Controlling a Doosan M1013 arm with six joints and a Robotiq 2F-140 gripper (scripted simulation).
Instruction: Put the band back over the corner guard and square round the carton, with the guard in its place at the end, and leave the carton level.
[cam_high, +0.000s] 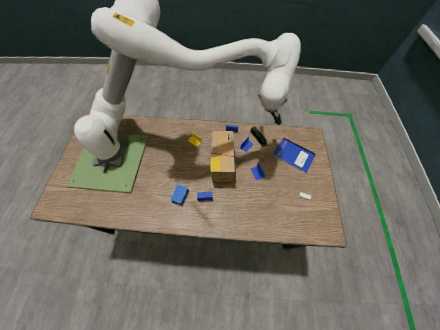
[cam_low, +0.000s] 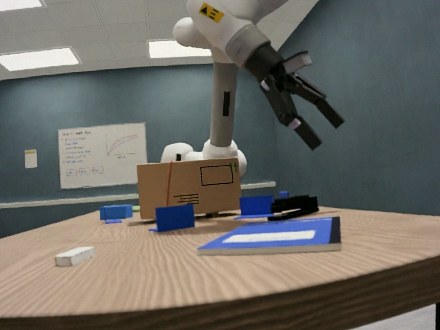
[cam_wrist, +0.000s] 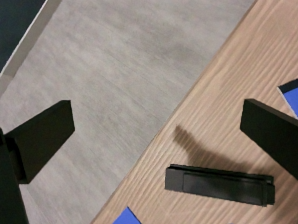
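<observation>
My gripper is now 26 cm to the left of the brown carton, 26 cm past it and 9 cm above it. Round my hand: white eraser 46 cm to the right, 19 cm ahead, 16 cm below.
</observation>
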